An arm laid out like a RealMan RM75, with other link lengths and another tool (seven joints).
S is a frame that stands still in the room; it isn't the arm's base.
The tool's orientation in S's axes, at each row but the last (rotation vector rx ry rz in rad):
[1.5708 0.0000 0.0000]
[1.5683 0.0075 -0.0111]
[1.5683 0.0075 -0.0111]
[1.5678 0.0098 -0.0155]
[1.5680 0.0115 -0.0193]
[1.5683 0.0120 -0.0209]
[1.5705 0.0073 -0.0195]
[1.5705 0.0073 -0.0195]
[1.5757 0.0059 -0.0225]
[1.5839 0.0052 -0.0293]
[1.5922 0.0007 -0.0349]
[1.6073 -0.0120 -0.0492]
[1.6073 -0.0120 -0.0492]
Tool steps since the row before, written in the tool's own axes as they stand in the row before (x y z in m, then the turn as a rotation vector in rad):
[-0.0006 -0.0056 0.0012 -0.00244 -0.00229 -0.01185]
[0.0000 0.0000 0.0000 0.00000 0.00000 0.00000]
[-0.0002 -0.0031 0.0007 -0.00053 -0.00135 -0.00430]
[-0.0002 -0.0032 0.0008 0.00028 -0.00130 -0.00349]
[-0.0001 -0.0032 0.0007 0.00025 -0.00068 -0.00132]
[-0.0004 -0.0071 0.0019 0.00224 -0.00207 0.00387]
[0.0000 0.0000 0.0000 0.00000 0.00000 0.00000]
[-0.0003 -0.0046 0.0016 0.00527 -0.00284 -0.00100]
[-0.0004 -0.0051 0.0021 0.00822 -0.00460 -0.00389]
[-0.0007 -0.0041 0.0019 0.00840 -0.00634 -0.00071]
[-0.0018 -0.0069 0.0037 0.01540 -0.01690 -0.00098]
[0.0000 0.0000 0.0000 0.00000 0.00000 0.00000]
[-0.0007 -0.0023 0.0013 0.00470 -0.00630 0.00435]
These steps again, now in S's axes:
[-0.0006 -0.0012 -0.0056 -0.00244 0.01185 -0.00229]
[0.0000 0.0000 0.0000 0.00000 0.00000 0.00000]
[-0.0002 -0.0007 -0.0031 -0.00054 0.00430 -0.00135]
[-0.0003 -0.0008 -0.0032 0.00027 0.00349 -0.00131]
[-0.0002 -0.0007 -0.0032 0.00024 0.00132 -0.00069]
[-0.0006 -0.0019 -0.0071 0.00217 -0.00389 -0.00211]
[0.0000 0.0000 0.0000 0.00000 0.00000 0.00000]
[-0.0004 -0.0016 -0.0046 0.00523 0.00096 -0.00293]
[-0.0005 -0.0021 -0.0051 0.00818 0.00383 -0.00473]
[-0.0008 -0.0018 -0.0041 0.00827 0.00067 -0.00651]
[-0.0020 -0.0035 -0.0069 0.01504 0.00102 -0.01722]
[0.0000 0.0000 0.0000 0.00000 0.00000 0.00000]
[-0.0008 -0.0012 -0.0023 0.00438 -0.00429 -0.00657]

